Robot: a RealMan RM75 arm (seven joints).
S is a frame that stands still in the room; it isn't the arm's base.
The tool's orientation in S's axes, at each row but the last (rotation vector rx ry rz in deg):
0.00 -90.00 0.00
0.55 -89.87 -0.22
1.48 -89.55 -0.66
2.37 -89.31 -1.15
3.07 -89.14 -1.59
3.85 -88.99 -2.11
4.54 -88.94 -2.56
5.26 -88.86 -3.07
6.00 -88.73 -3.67
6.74 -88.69 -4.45
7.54 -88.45 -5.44
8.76 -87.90 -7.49
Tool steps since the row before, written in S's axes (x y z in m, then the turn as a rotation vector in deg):
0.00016 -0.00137 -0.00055 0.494 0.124 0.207
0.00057 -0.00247 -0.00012 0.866 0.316 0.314
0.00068 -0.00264 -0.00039 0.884 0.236 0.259
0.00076 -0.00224 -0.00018 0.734 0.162 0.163
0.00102 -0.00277 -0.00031 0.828 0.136 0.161
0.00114 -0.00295 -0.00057 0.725 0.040 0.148
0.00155 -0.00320 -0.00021 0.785 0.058 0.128
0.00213 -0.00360 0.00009 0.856 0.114 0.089
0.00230 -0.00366 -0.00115 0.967 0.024 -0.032
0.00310 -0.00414 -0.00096 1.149 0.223 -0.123
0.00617 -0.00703 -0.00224 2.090 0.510 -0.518
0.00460 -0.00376 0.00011 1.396 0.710 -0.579
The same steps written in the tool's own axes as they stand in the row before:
-0.00055 -0.00137 -0.00016 0.207 0.124 -0.494
-0.00010 -0.00247 -0.00056 0.313 0.316 -0.866
-0.00032 -0.00265 -0.00066 0.260 0.234 -0.884
-0.00008 -0.00226 -0.00073 0.165 0.158 -0.734
-0.00015 -0.00280 -0.00098 0.166 0.131 -0.828
-0.00035 -0.00300 -0.00109 0.158 0.036 -0.723
0.00007 -0.00324 -0.00148 0.137 0.051 -0.784
0.00046 -0.00363 -0.00204 0.095 0.102 -0.857
-0.00070 -0.00382 -0.00222 -0.013 -0.004 -0.968
-0.00037 -0.00430 -0.00301 -0.124 0.178 -1.157
-0.00105 -0.00741 -0.00604 -0.532 0.385 -2.113
0.00094 -0.00373 -0.00453 -0.651 0.578 -1.425

